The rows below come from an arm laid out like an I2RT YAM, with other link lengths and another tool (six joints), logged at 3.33 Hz.
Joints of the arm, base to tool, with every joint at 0 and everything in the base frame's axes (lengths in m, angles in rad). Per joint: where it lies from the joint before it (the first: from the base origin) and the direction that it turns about. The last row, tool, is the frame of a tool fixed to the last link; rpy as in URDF.
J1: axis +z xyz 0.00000 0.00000 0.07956
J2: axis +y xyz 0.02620 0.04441 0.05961
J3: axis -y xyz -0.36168 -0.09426 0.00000
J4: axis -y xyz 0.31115 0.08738 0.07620
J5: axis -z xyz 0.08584 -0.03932 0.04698
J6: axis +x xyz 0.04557 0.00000 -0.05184
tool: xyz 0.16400 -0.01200 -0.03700 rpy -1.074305 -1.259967 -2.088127
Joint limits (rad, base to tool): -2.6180..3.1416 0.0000..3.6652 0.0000..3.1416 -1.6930..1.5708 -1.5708..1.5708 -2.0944..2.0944
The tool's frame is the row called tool.
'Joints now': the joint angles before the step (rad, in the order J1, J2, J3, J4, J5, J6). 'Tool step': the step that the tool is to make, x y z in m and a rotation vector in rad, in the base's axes. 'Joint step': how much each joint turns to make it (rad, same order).
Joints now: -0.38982 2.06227 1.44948 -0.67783 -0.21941 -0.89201
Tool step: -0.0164 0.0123 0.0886 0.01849 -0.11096 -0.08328
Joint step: -0.00500 -0.19728 -0.02671 -0.05266 -0.03009 0.09622
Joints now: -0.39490 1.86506 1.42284 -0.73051 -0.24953 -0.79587
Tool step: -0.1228 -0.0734 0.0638 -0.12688 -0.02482 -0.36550
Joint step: -0.17507 -0.29376 -0.17077 -0.02103 0.17349 0.12968
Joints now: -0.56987 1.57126 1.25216 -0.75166 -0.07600 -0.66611
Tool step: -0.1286 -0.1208 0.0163 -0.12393 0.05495 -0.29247
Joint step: -0.33728 -0.04769 -0.02255 0.01436 0.08933 -0.10212
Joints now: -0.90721 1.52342 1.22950 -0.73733 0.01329 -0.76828
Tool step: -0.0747 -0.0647 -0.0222 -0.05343 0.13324 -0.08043
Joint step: -0.16935 0.07370 -0.00667 0.05979 0.07690 -0.14773
